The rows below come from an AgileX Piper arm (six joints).
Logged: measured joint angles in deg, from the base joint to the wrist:
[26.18, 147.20, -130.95, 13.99, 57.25, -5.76]
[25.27, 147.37, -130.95, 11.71, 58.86, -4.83]
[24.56, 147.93, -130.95, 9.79, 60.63, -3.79]
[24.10, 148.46, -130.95, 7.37, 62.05, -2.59]
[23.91, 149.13, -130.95, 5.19, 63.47, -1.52]
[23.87, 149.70, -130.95, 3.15, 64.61, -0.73]
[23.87, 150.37, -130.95, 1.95, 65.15, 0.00]
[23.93, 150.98, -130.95, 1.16, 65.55, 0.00]
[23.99, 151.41, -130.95, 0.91, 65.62, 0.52]
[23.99, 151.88, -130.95, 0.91, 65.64, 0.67]
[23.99, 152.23, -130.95, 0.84, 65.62, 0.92]
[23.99, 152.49, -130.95, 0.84, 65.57, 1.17]
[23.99, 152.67, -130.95, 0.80, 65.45, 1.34]
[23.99, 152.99, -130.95, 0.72, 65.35, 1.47]
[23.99, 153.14, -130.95, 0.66, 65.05, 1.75]
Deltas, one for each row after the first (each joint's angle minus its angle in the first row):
[-0.91, 0.17, 0.00, -2.28, 1.61, 0.93]
[-1.62, 0.73, 0.00, -4.20, 3.38, 1.97]
[-2.08, 1.26, 0.00, -6.62, 4.80, 3.17]
[-2.27, 1.93, 0.00, -8.80, 6.22, 4.24]
[-2.31, 2.50, 0.00, -10.84, 7.36, 5.03]
[-2.31, 3.17, 0.00, -12.04, 7.90, 5.76]
[-2.25, 3.78, 0.00, -12.83, 8.30, 5.76]
[-2.19, 4.21, 0.00, -13.08, 8.37, 6.28]
[-2.19, 4.68, 0.00, -13.08, 8.39, 6.43]
[-2.19, 5.03, 0.00, -13.15, 8.37, 6.68]
[-2.19, 5.29, 0.00, -13.15, 8.32, 6.93]
[-2.19, 5.47, 0.00, -13.19, 8.20, 7.10]
[-2.19, 5.79, 0.00, -13.27, 8.10, 7.23]
[-2.19, 5.94, 0.00, -13.33, 7.80, 7.51]

